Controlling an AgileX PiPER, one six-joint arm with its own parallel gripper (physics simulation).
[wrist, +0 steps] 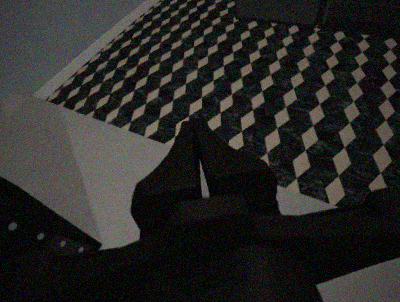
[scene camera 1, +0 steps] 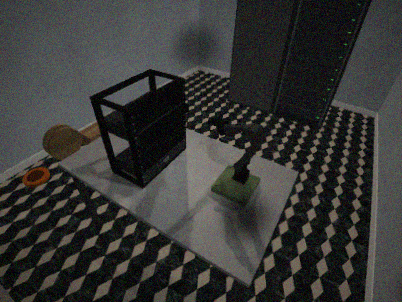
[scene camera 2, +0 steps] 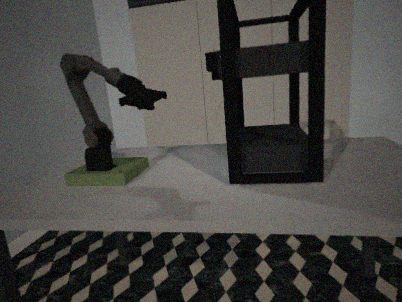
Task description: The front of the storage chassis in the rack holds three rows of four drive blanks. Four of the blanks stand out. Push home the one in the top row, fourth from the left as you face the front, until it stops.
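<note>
The black rack (scene camera 1: 105, 135) (scene camera 2: 316, 100) stands on the table. The storage chassis (scene camera 2: 272, 59) is in its upper part. In scene camera 2, dark blocks (scene camera 2: 215, 65) stand out from the chassis front, on the side facing the arm. The single blanks and the top row's fourth one cannot be told apart in the dark views. My gripper (scene camera 1: 214, 121) (scene camera 2: 164, 94) (wrist: 194, 133) is shut and empty, its fingertips together. It is in the air between the arm's base and the rack, apart from the chassis and, in scene camera 2, lower than the dark blocks.
The arm stands on a green base plate (scene camera 1: 235, 187) (scene camera 2: 107, 177) on the pale table (scene camera 1: 175, 215) (scene camera 2: 165, 205). A dark edge with round holes (wrist: 30, 212) shows at the wrist view's lower left. An orange ring (scene camera 1: 26, 178), a round brown object (scene camera 1: 61, 142) and tall dark cabinets (scene camera 1: 260, 55) are beyond the table.
</note>
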